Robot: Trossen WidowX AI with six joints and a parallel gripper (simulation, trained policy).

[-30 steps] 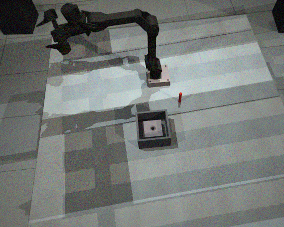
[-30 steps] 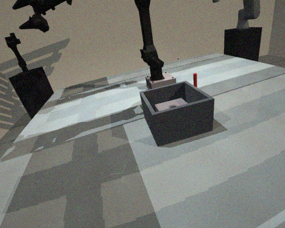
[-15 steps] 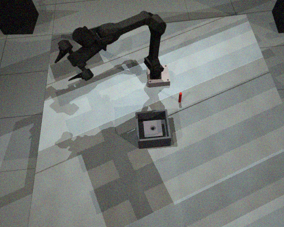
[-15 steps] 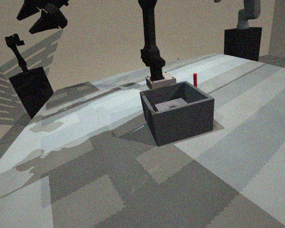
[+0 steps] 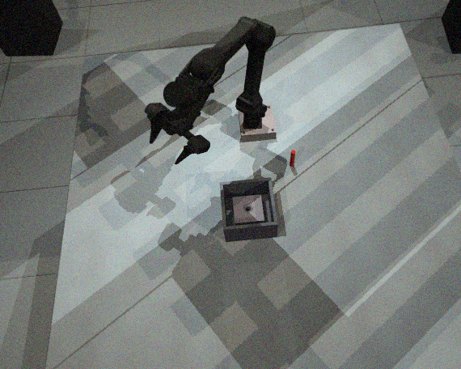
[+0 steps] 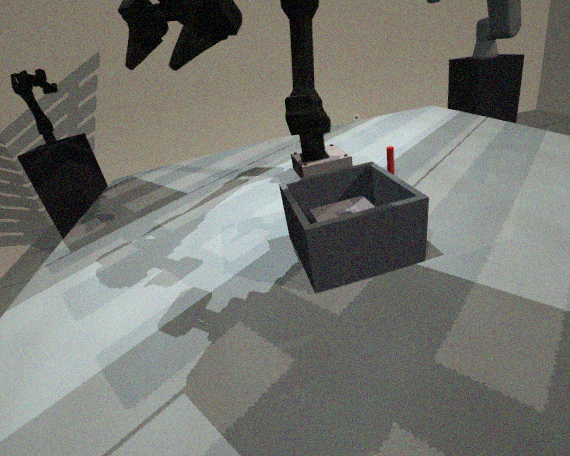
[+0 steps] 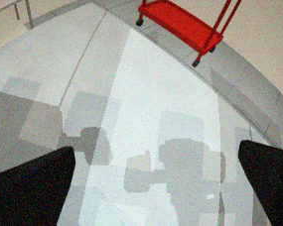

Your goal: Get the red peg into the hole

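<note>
Right now the red peg is 150 mm behind my gripper tip, 370 mm to the left of it and 260 mm below it. Round my gripper tip: box: 50 mm ahead, 220 mm to the left, 270 mm below.
</note>
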